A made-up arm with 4 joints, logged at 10 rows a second.
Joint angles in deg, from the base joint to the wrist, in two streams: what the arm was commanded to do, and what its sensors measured. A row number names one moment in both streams.
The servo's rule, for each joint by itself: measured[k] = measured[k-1] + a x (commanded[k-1-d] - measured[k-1]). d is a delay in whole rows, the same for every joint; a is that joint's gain. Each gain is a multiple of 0.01, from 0.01 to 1. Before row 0 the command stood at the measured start. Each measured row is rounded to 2 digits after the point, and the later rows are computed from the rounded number. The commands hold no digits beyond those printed.
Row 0, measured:
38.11 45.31 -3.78 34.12
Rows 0 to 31, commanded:
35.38 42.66 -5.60 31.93
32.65 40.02 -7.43 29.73
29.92 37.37 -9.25 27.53
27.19 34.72 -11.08 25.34
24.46 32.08 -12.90 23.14
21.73 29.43 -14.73 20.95
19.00 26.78 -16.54 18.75
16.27 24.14 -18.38 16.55
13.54 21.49 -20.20 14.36
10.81 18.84 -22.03 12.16
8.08 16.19 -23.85 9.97
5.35 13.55 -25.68 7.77
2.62 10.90 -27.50 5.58
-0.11 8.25 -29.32 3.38
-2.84 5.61 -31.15 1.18
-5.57 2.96 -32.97 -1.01
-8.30 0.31 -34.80 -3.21
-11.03 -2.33 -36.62 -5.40
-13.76 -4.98 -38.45 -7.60
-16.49 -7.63 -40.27 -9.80
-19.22 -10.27 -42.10 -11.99
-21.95 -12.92 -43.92 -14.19
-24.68 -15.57 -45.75 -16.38
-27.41 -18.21 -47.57 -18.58
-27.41 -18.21 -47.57 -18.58
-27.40 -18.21 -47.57 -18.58
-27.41 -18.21 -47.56 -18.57
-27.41 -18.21 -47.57 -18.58
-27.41 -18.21 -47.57 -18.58
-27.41 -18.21 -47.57 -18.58
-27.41 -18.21 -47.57 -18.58
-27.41 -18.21 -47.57 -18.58
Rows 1 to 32, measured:
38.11 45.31 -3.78 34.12
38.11 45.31 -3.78 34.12
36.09 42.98 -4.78 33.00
33.54 40.38 -6.24 31.33
30.86 37.73 -7.90 29.39
28.14 35.08 -9.65 27.32
25.42 32.44 -11.44 25.19
22.69 29.79 -13.25 23.03
19.96 27.14 -15.06 20.85
17.23 24.50 -16.89 18.66
14.50 21.85 -18.71 16.47
11.77 19.20 -20.54 14.27
9.04 16.55 -22.36 12.08
6.31 13.91 -24.19 9.88
3.58 11.26 -26.01 7.69
0.85 8.61 -27.83 5.49
-1.88 5.97 -29.66 3.29
-4.61 3.32 -31.48 1.10
-7.34 0.67 -33.31 -1.10
-10.07 -1.97 -35.13 -3.29
-12.80 -4.62 -36.96 -5.49
-15.53 -7.27 -38.78 -7.69
-18.26 -9.91 -40.61 -9.88
-20.99 -12.56 -42.43 -12.08
-23.72 -15.21 -44.26 -14.27
-26.45 -17.85 -46.08 -16.47
-27.16 -18.17 -46.90 -17.55
-27.34 -18.21 -47.27 -18.08
-27.39 -18.21 -47.43 -18.33
-27.40 -18.21 -47.51 -18.46
-27.41 -18.21 -47.54 -18.52
-27.41 -18.21 -47.56 -18.55
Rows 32 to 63, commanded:
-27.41 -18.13 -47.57 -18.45
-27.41 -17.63 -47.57 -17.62
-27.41 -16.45 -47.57 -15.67
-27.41 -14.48 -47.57 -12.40
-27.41 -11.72 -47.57 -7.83
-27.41 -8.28 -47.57 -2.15
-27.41 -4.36 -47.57 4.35
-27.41 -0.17 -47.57 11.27
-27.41 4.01 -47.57 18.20
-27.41 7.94 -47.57 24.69
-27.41 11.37 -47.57 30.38
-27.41 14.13 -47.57 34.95
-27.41 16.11 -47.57 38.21
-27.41 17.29 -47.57 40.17
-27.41 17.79 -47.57 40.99
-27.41 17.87 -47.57 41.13
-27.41 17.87 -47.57 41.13
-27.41 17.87 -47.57 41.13
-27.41 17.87 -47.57 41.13
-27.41 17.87 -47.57 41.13
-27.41 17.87 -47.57 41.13
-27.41 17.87 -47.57 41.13
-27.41 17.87 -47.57 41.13
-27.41 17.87 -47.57 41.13
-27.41 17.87 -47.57 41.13
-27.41 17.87 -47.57 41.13
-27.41 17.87 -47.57 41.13
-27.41 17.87 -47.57 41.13
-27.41 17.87 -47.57 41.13
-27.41 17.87 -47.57 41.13
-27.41 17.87 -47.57 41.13
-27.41 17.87 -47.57 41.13
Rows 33 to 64, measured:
-27.41 -18.21 -47.57 -18.57
-27.41 -18.21 -47.57 -18.58
-27.41 -18.14 -47.57 -18.51
-27.41 -17.69 -47.57 -18.06
-27.41 -16.60 -47.57 -16.84
-27.41 -14.73 -47.57 -14.58
-27.41 -12.08 -47.57 -11.14
-27.41 -8.74 -47.57 -6.56
-27.41 -4.89 -47.57 -1.00
-27.41 -0.74 -47.57 5.26
-27.41 3.44 -47.57 11.86
-27.41 7.40 -47.57 18.40
-27.41 10.89 -47.57 24.51
-27.41 13.74 -47.57 29.83
-27.41 15.83 -47.57 34.10
-27.41 17.11 -47.57 37.20
-27.41 17.71 -47.57 39.13
-27.41 17.85 -47.57 40.15
-27.41 17.87 -47.57 40.65
-27.41 17.87 -47.57 40.89
-27.41 17.87 -47.57 41.01
-27.41 17.87 -47.57 41.07
-27.41 17.87 -47.57 41.10
-27.41 17.87 -47.57 41.12
-27.41 17.87 -47.57 41.13
-27.41 17.87 -47.57 41.13
-27.41 17.87 -47.57 41.13
-27.41 17.87 -47.57 41.13
-27.41 17.87 -47.57 41.13
-27.41 17.87 -47.57 41.13
-27.41 17.87 -47.57 41.13
-27.41 17.87 -47.57 41.13

